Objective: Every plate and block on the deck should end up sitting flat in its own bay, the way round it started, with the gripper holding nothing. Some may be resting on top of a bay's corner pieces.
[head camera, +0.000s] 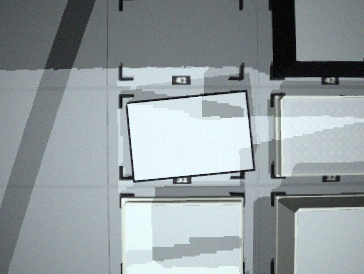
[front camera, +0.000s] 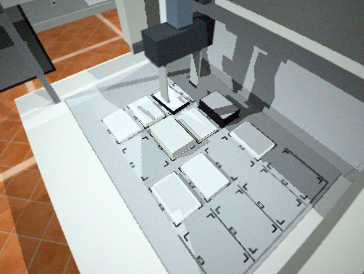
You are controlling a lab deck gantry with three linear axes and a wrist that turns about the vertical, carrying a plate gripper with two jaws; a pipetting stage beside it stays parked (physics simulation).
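Seen in the pictures: gripper, fingertip midpoint: [front camera: 180, 92]; robot's base, origin of the base link: [front camera: 102, 120].
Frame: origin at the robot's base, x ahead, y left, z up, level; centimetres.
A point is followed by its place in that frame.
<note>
A thin white plate with a black edge [front camera: 175, 98] @(x 8.6, y 27.0, z 1.6 cm) [head camera: 190, 137] @(x 7.3, y 25.6, z 1.6 cm) lies turned askew over bay 31, covering the bay's upper right corner piece; tilt cannot be told. My gripper [front camera: 180, 93] @(x 19.4, y 21.2, z 15.7 cm) is above it in the front view, jaws wide apart and empty; the head view does not show the jaws. A white plate [front camera: 145, 110] @(x 6.8, y 14.6, z 1.4 cm) [head camera: 195, 220] @(x 7.7, y 17.2, z 1.4 cm) sits square in bay 21. A clear-topped plate [front camera: 197, 124] @(x 23.6, y 25.5, z 1.4 cm) [head camera: 325, 142] @(x 21.2, y 25.0, z 1.4 cm) is in bay 32, a black block [front camera: 220, 106] @(x 23.8, y 35.8, z 4.2 cm) [head camera: 330, 32] @(x 20.0, y 35.1, z 4.2 cm) in bay 42, and a tall cream block [front camera: 172, 135] @(x 23.8, y 14.7, z 4.2 cm) [head camera: 330, 240] @(x 19.9, y 16.1, z 4.2 cm) in bay 22.
In the front view a plate [front camera: 121, 125] @(x 8.0, y 4.1, z 1.7 cm) lies at the left end, another plate [front camera: 252, 140] @(x 39.9, y 35.6, z 1.4 cm) at the right, and two plates [front camera: 205, 175] @(x 39.8, y 15.0, z 1.4 cm) [front camera: 176, 197] @(x 39.9, y 4.3, z 1.4 cm) nearer the camera. Bay 41's corner pieces [head camera: 121, 75] @(x 0.0, y 32.3, z 0.2 cm) border the askew plate's bay. A wall stands behind the deck.
</note>
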